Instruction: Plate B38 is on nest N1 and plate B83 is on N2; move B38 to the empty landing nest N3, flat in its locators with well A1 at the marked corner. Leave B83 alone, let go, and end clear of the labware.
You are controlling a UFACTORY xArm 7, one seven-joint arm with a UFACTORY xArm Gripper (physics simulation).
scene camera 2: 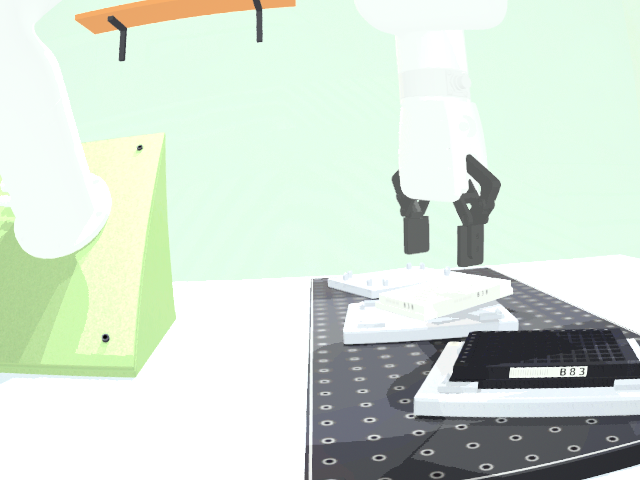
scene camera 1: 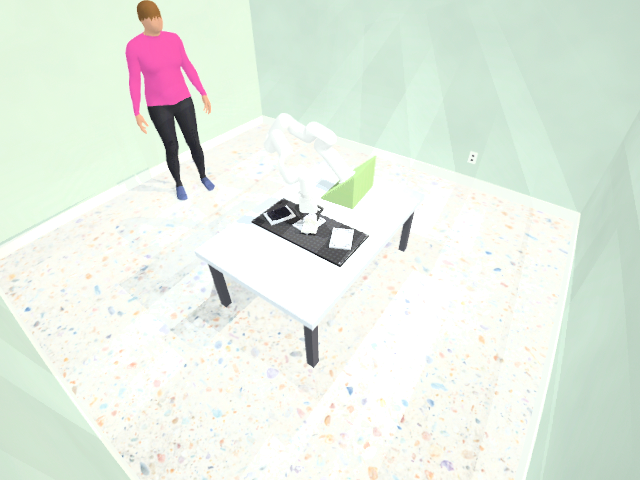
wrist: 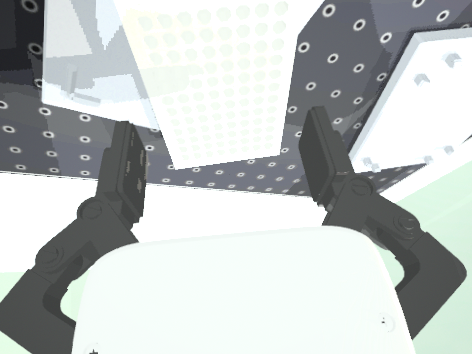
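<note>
The pale plate B38 (scene camera 2: 444, 296) (wrist: 220, 75) sits askew on the middle white nest (scene camera 2: 392, 335) (wrist: 95, 50). It is turned relative to the nest and looks tilted, with its right end in scene camera 2 raised off the nest. My gripper (scene camera 2: 443, 255) (wrist: 222, 132) is open and empty above B38, its fingers apart from the plate. The black plate B83 (scene camera 1: 280, 212) (scene camera 2: 542, 348) rests on the near nest (scene camera 2: 516, 405). Another white nest (scene camera 1: 341, 238) (scene camera 2: 369, 285) (wrist: 425, 115) holds no plate, and its small locators show. Nest labels and the well A1 mark cannot be read.
The nests stand on a black perforated board (scene camera 1: 315, 242) (scene camera 2: 351, 413) on a white table (scene camera 1: 279, 268). A green wedge-shaped stand (scene camera 1: 356, 188) (scene camera 2: 152, 289) is beside the board. An orange shelf (scene camera 2: 180, 12) hangs on the wall. A person in pink (scene camera 1: 161, 67) stands beyond the table.
</note>
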